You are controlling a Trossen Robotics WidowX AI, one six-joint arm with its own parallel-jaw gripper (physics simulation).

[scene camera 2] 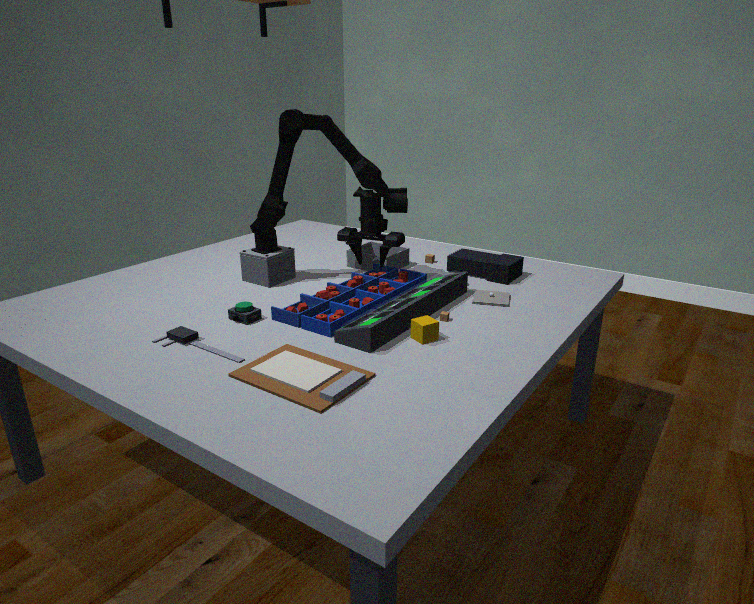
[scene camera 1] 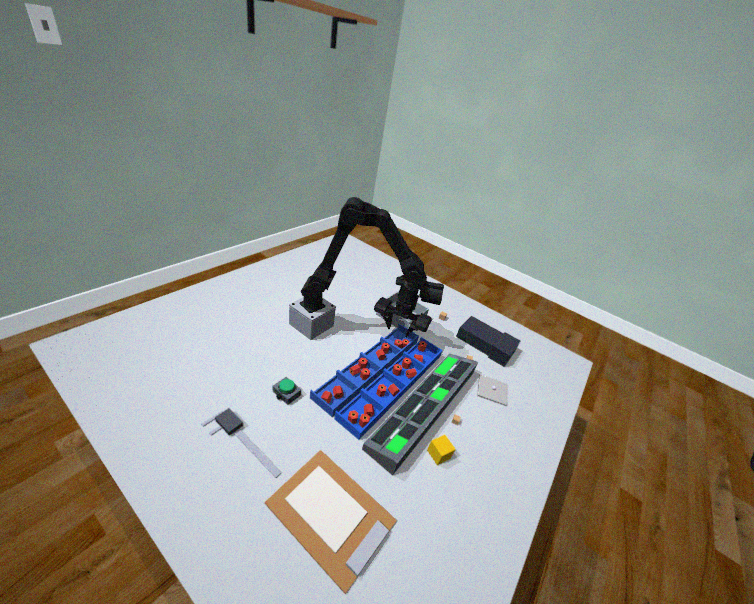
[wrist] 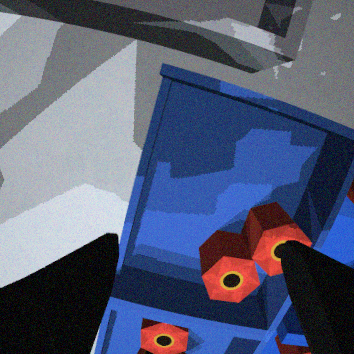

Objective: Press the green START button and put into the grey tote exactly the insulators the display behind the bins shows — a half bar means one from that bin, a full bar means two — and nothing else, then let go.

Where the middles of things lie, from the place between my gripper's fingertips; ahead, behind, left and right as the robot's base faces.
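Black box [scene camera 2: 505, 268]: 200 mm ahead of my hand, 280 mm to the left of it, 20 mm below it. Grey tool [scene camera 1: 228, 420]: 50 mm ahead of my hand, 580 mm to the right of it and 40 mm below it.
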